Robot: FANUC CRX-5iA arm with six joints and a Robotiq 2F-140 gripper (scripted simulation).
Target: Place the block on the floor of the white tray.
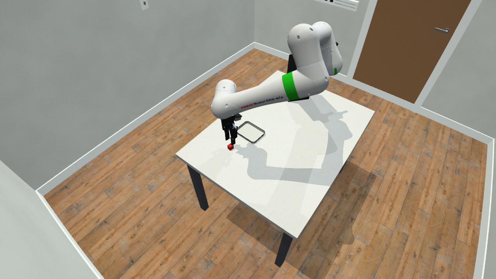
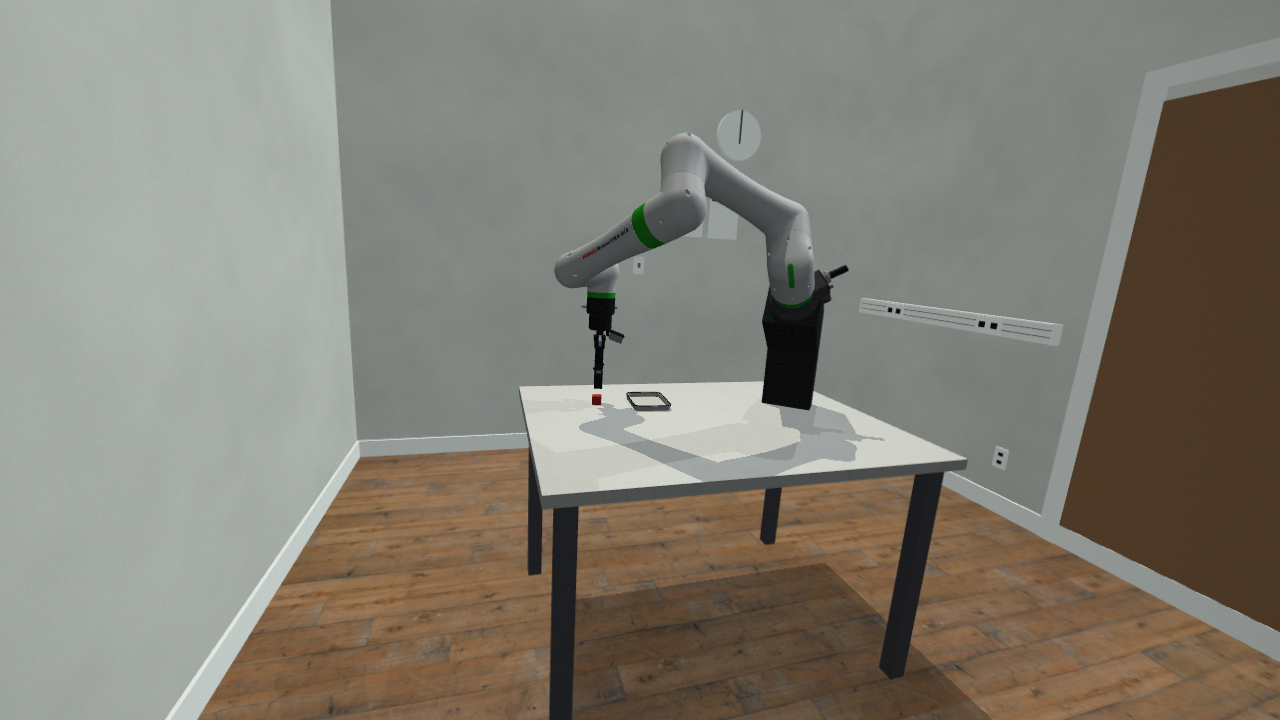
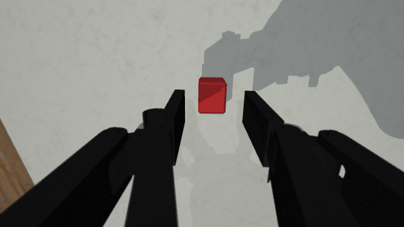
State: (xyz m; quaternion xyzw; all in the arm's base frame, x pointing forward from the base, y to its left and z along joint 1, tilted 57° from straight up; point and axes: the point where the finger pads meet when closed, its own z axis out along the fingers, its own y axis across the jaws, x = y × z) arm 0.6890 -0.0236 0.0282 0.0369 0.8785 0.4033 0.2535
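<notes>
The red block is 80 mm below my hand. The rest, counted from my hand: white tray 170 mm behind, 80 mm below, 40 mm to the right.
</notes>
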